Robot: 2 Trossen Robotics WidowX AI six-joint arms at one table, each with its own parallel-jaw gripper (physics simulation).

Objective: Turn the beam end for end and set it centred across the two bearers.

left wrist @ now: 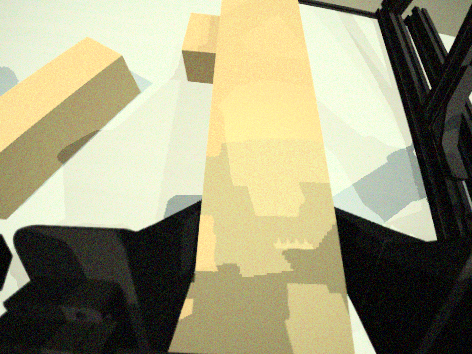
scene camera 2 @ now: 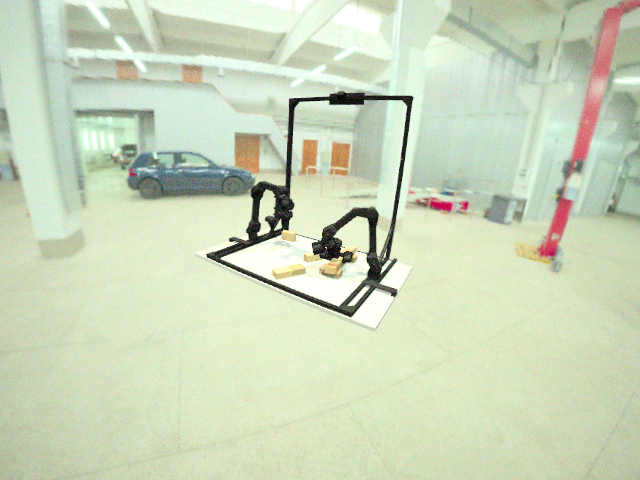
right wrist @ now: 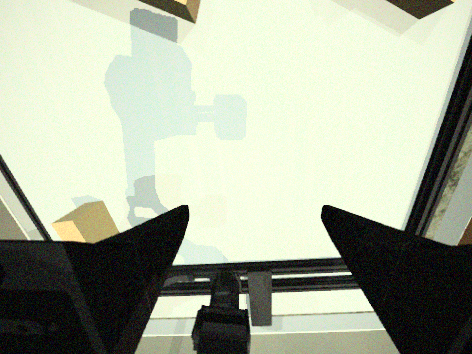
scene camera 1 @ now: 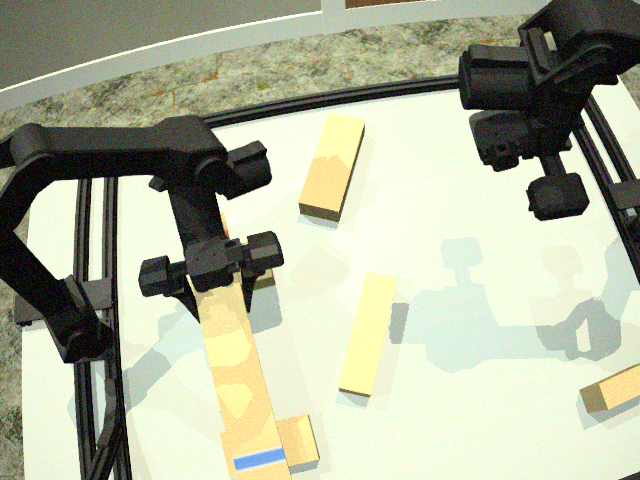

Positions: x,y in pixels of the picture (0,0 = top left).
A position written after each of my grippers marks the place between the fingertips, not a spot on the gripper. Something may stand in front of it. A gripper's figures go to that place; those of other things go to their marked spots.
Scene:
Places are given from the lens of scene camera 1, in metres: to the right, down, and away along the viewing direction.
my left gripper (scene camera 1: 224,316): -0.13, 0.10, 0.65
my right gripper (scene camera 1: 521,178): 0.26, -0.08, 0.58

